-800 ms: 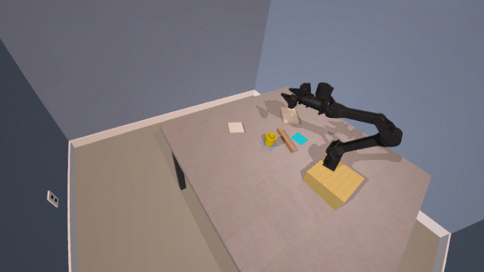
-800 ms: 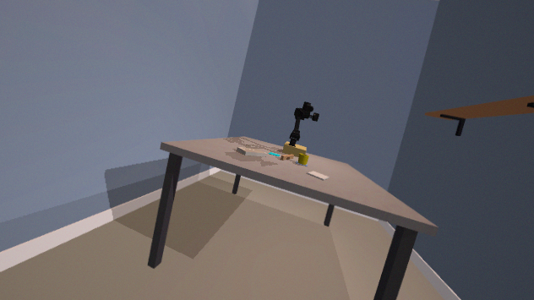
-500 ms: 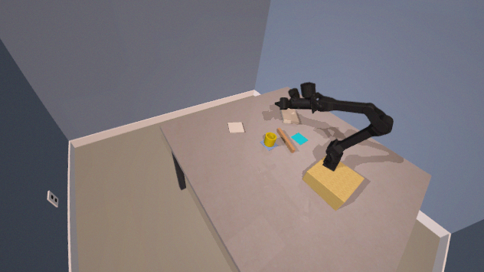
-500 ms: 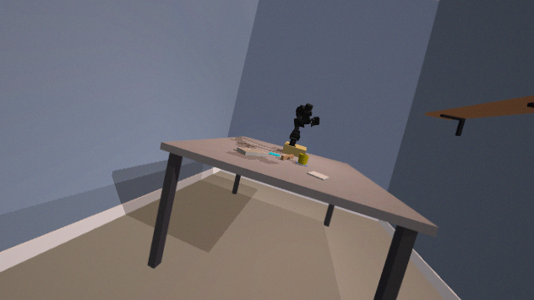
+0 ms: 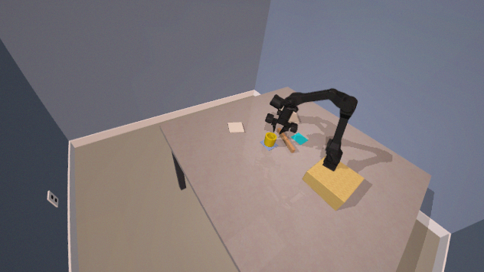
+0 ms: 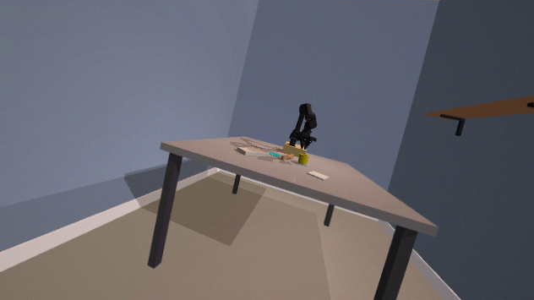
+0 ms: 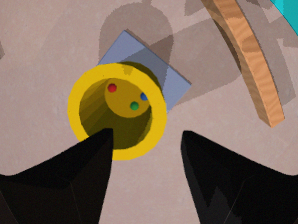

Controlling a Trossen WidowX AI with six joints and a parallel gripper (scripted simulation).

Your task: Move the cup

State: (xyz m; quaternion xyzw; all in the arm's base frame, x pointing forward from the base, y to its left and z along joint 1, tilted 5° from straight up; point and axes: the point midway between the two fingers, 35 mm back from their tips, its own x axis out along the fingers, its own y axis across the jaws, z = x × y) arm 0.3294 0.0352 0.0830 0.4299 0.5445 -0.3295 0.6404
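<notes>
Now: gripper tip 7 cm above the yellow cup, 2 cm short of it and 1 cm to the right of it. Round my gripper tip: wooden bar: 10 cm below, 9 cm to the right, 4 cm behind; then light blue pad: 12 cm below, 2 cm ahead, 1 cm to the left; then teal pad: 20 cm to the right, 12 cm below, 10 cm behind.
</notes>
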